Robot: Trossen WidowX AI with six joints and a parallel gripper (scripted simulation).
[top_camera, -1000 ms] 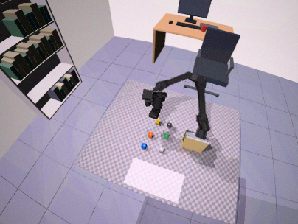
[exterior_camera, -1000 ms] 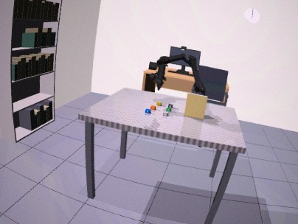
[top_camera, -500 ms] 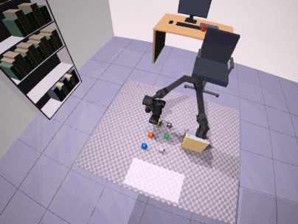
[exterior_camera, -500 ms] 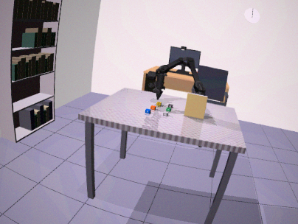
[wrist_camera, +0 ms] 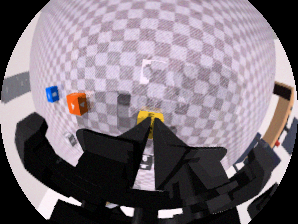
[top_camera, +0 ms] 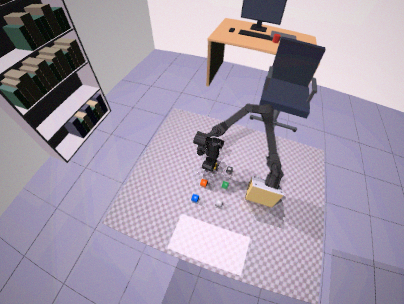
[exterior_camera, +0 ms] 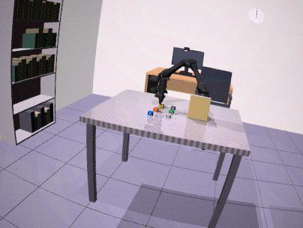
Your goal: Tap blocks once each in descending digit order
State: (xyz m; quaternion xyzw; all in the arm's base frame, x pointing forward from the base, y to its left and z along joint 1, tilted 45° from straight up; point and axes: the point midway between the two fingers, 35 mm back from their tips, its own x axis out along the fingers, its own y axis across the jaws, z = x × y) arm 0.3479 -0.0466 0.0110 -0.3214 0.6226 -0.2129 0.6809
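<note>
Right now the yellow block is 10 mm below my gripper tip and 10 mm behind it. Also, from my gripper tip: black block 110 mm behind, 10 mm to the right, 10 mm below; then green block 120 mm behind, 90 mm to the left, 10 mm below; then orange block 130 mm to the left, 10 mm below, 10 mm behind.
</note>
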